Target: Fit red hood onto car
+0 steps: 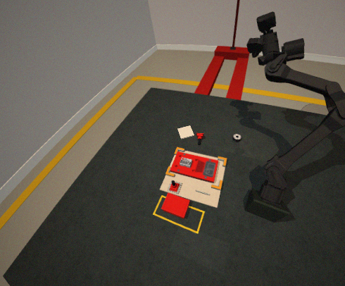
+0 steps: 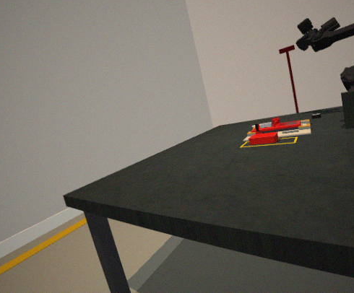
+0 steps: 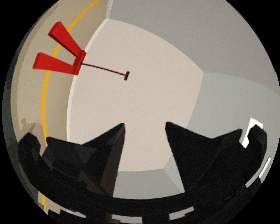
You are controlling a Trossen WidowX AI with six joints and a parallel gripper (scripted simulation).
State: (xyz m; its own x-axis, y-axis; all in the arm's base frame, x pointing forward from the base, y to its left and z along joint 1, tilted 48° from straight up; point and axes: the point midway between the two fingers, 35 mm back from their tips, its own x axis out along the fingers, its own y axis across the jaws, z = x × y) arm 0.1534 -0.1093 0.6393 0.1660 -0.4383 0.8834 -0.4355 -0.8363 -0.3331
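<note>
The red hood lies 200 mm ahead of my gripper tip, 690 mm to the left of it and 450 mm below it. Round my gripper tip: dark ring 20 mm ahead, 260 mm to the left, 450 mm below; then beige jig plate 180 mm ahead, 520 mm to the left, 450 mm below; then grey engine block 220 mm ahead, 500 mm to the left, 440 mm below.
</note>
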